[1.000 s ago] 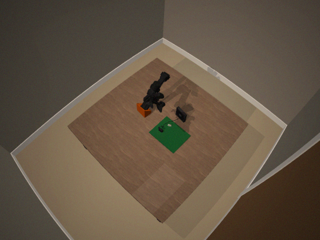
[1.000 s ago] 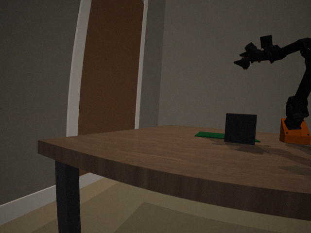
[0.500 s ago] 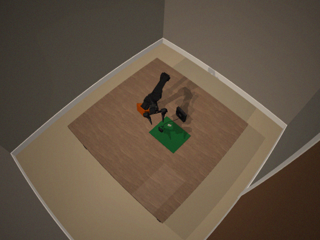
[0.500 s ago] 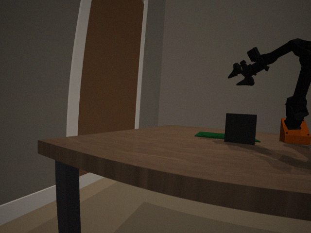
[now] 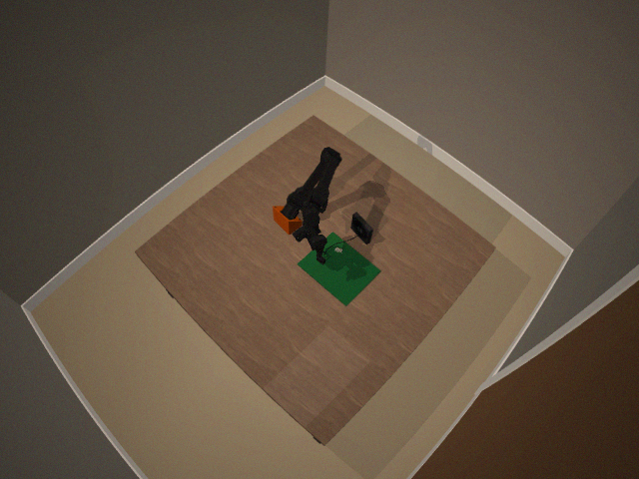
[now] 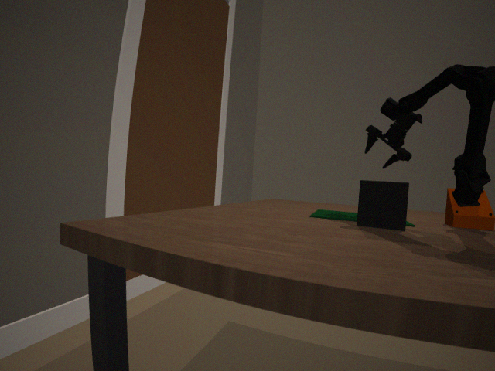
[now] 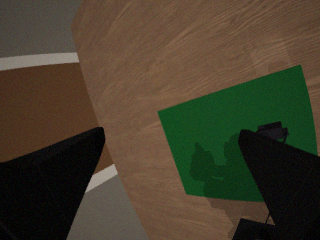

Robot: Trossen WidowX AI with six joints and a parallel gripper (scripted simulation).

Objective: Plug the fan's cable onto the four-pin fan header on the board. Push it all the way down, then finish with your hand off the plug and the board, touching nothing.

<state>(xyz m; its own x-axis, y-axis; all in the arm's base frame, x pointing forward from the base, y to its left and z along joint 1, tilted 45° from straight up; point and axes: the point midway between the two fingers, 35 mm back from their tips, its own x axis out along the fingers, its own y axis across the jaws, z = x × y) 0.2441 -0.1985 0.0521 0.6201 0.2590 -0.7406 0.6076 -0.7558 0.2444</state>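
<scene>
My gripper tip is now 19 cm above the black plug, 7 cm to the right of it and 3 cm past it. Also, from my gripper tip: green board: 22 cm below, 10 cm to the left, 5 cm ahead; black fan: 30 cm to the left, 15 cm below, 1 cm ahead; pale part: 20 cm below, 17 cm to the left, 1 cm behind.
</scene>
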